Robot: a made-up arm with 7 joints.
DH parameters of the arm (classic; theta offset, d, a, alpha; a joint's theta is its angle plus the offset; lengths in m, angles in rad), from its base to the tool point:
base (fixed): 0 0.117 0 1.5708
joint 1: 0 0.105 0.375 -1.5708
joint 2: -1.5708 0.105 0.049 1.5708
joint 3: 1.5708 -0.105 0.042 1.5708
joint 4: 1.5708 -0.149 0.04 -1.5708
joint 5: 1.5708 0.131 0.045 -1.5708
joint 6: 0 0.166 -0.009 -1.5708
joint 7: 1.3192 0 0.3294 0
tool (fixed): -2.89 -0.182 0 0
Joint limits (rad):
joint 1: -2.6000..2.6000
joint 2: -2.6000..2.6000
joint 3: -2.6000..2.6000
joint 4: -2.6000..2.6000
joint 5: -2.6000..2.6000
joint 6: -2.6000..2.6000
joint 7: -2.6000..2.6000
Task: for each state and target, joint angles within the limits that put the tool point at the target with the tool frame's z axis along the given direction. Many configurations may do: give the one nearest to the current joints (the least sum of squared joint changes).
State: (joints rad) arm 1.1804 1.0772 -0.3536 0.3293 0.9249 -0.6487 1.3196
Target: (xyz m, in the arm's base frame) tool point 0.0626 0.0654 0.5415 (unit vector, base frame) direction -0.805 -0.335 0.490
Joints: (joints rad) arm 1.7725 1.4543 -1.0601 0.3453 0.2550 -0.2849 1.6899
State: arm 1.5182 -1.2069 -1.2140 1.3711 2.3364 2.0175 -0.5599
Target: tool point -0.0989 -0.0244 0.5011 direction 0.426 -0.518 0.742
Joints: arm 1.0647 -1.6933 -1.1024 1.6187 2.0163 1.9496 -0.6636
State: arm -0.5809 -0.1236 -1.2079 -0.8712 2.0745 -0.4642 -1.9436
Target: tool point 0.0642 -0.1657 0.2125 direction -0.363 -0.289 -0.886
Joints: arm -1.1541 -0.1782 -0.8860 -1.2483 2.4645 -0.9641 -1.5644
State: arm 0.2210 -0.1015 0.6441 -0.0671 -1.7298 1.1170 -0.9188
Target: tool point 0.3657 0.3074 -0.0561 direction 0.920 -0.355 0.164
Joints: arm -0.0681 -0.4055 0.8990 0.0058 -1.4106 1.4102 -1.6585
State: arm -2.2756 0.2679 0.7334 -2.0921 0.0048 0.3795 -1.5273
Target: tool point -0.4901 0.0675 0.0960 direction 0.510 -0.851 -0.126
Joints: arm -2.1703 -0.4439 1.0533 -2.6000 -0.0979 1.0177 -1.9605
